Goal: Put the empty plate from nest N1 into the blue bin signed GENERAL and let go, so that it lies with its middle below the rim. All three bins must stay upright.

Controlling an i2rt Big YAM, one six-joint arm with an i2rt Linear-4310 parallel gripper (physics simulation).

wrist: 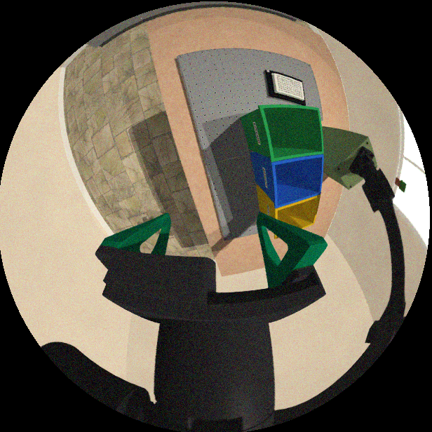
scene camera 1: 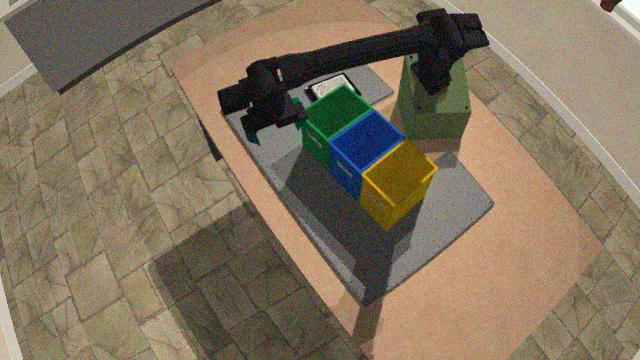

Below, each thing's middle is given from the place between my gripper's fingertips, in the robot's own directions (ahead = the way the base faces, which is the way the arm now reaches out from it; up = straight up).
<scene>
Right now the green bin (scene camera 1: 331, 114) is 210 mm behind my hand, 100 mm to the right of it and 250 mm below it. The rest, counted from my hand: blue bin (scene camera 1: 354, 150): 240 mm behind, 30 mm to the left, 250 mm below; then yellow bin (scene camera 1: 392, 186): 270 mm behind, 160 mm to the left, 250 mm below.
</scene>
